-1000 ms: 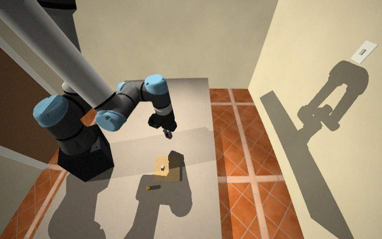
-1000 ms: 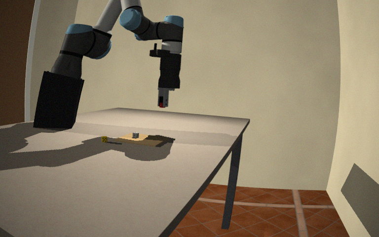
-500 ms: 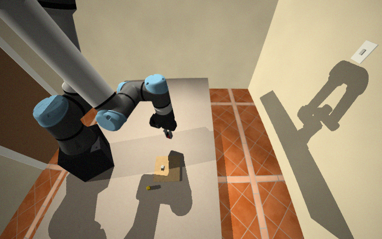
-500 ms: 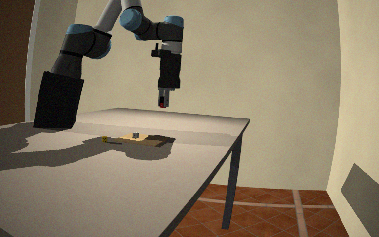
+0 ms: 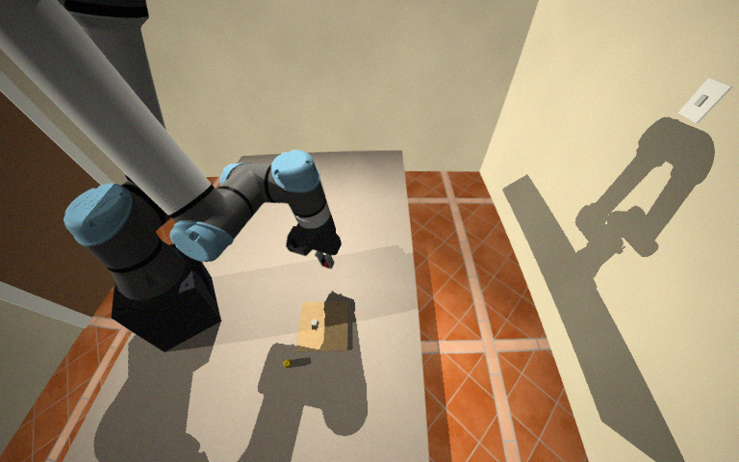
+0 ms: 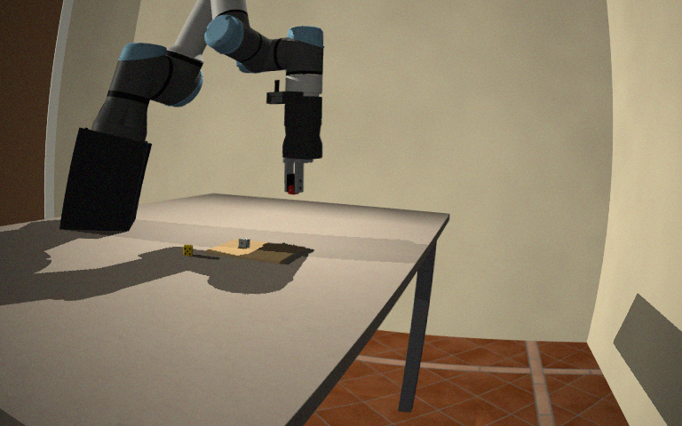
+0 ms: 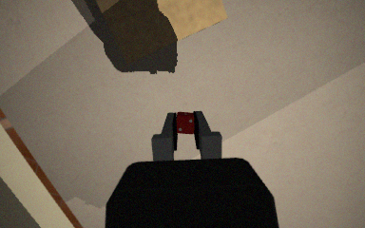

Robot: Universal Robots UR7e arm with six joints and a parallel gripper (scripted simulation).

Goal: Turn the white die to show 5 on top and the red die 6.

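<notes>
Right now the red die is 1 cm below my hand. Round my hand: white die (14 cm to the right, 10 cm below, 6 cm behind); yellow die (24 cm to the right, 13 cm behind, 10 cm below); tan mat (14 cm to the right, 11 cm below, 3 cm behind).
</notes>
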